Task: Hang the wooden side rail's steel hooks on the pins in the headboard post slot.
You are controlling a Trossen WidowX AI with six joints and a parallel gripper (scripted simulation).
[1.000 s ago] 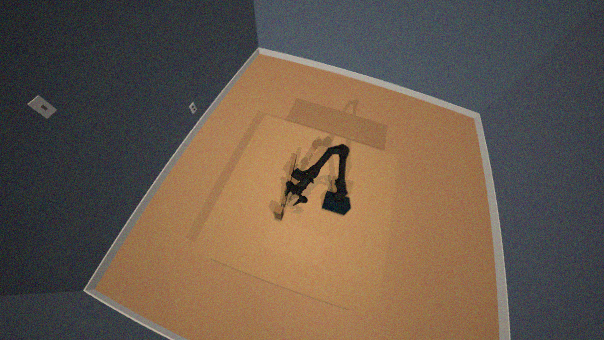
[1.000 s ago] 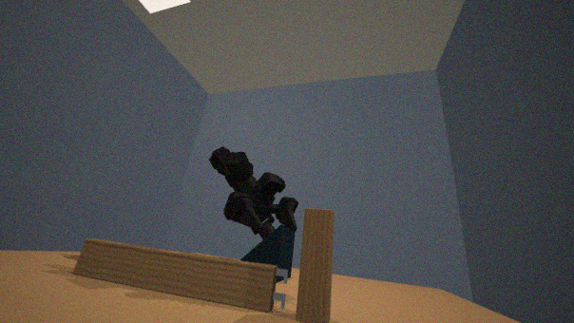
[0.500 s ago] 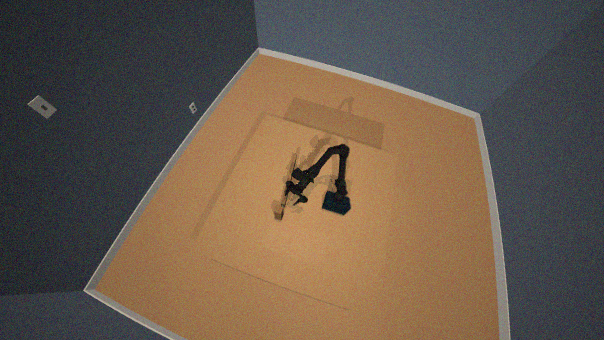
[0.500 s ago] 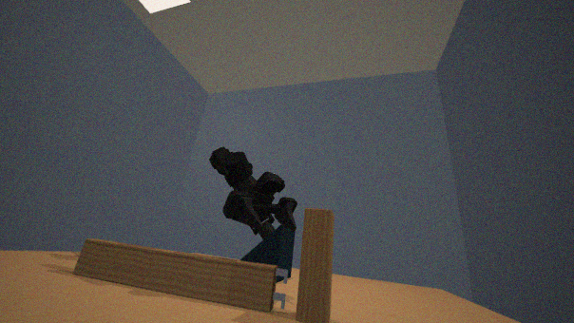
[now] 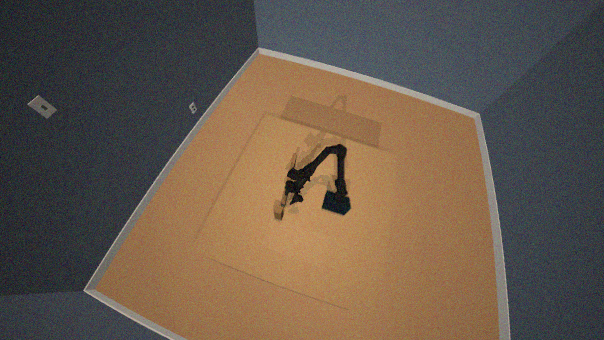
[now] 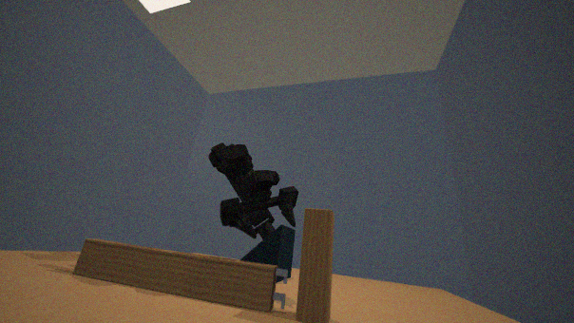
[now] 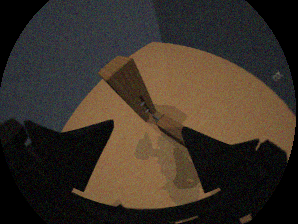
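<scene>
Now: gripper tip 90 mm to the right of the headboard post, 50 mm above it and 30 mm short of it.
</scene>
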